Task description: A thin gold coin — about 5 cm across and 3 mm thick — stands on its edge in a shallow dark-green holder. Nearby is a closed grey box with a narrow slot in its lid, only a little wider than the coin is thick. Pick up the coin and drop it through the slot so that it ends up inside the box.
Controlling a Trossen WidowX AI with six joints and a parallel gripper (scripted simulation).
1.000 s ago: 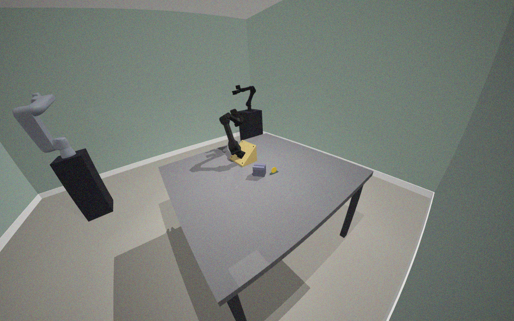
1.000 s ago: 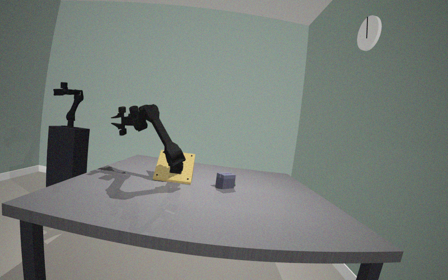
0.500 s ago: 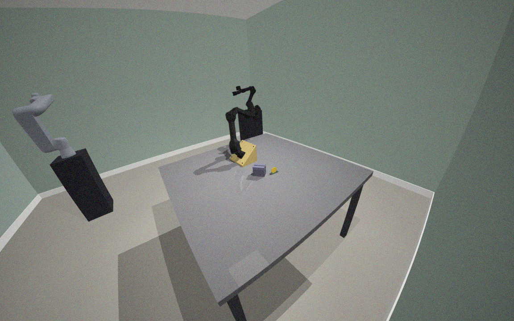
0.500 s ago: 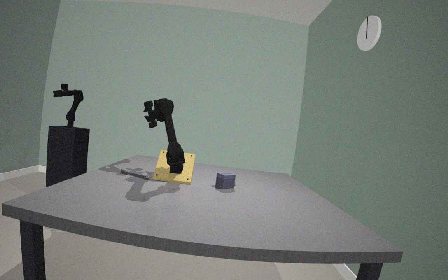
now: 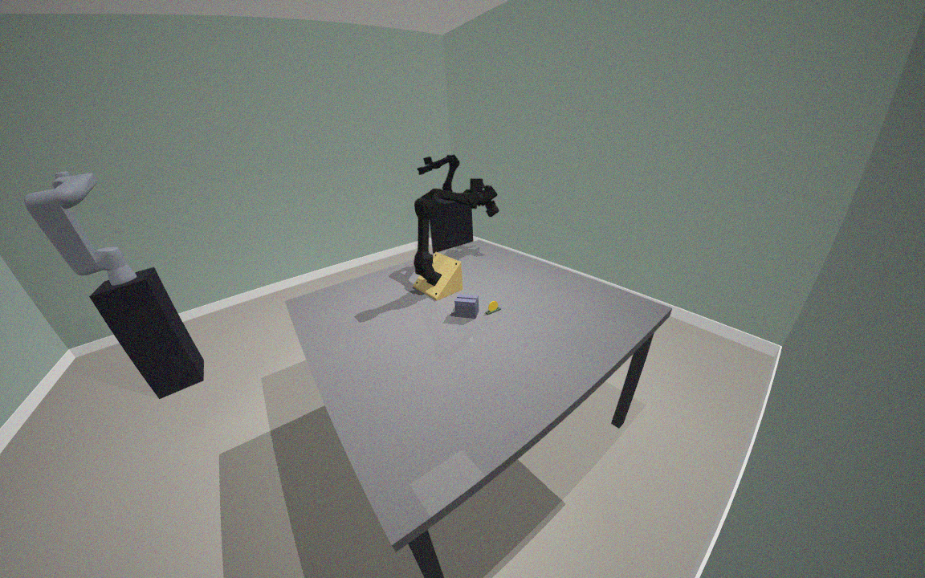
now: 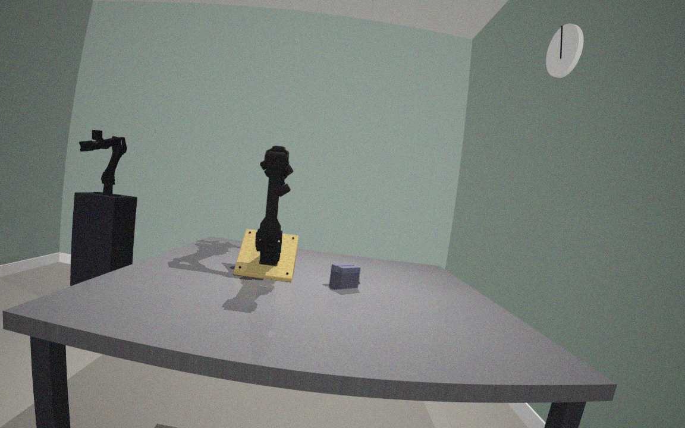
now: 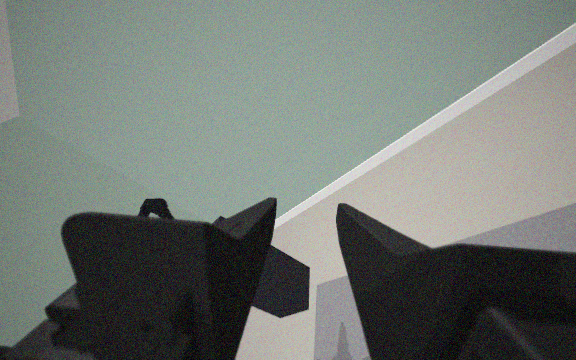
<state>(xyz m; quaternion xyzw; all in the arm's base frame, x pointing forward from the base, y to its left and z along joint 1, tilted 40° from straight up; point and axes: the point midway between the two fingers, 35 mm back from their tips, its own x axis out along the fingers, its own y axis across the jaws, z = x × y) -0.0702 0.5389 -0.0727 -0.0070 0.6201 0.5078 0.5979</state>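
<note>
Right now the gold coin is 420 mm ahead of my gripper tip, 440 mm to the right of it and 330 mm below it.
</note>
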